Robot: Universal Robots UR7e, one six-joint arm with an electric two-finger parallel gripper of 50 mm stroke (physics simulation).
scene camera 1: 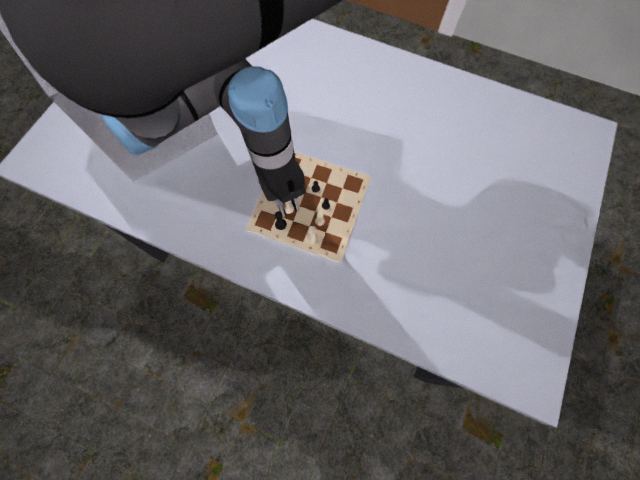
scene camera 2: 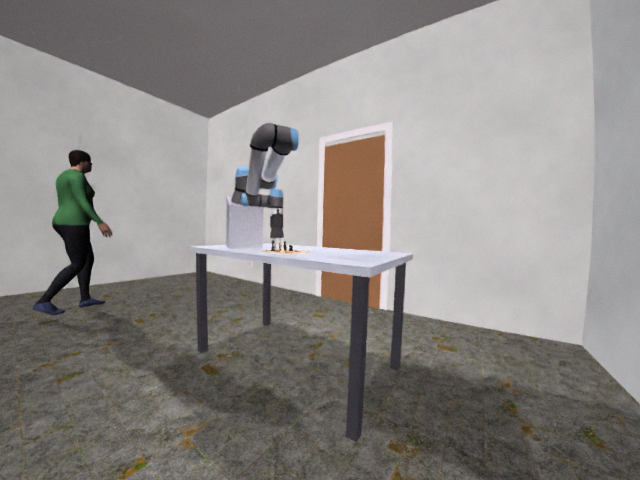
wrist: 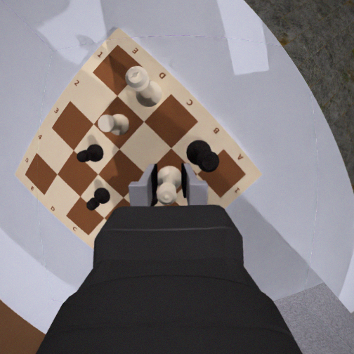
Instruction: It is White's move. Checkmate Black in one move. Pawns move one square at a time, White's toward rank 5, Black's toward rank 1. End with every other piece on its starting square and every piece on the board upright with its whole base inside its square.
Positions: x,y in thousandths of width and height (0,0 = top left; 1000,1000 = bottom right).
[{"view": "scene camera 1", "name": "chessboard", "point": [538,393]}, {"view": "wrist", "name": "my gripper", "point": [479,490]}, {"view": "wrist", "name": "chessboard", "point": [453,380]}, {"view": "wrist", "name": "tall white piece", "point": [419,264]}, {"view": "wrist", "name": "tall black piece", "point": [564,431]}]
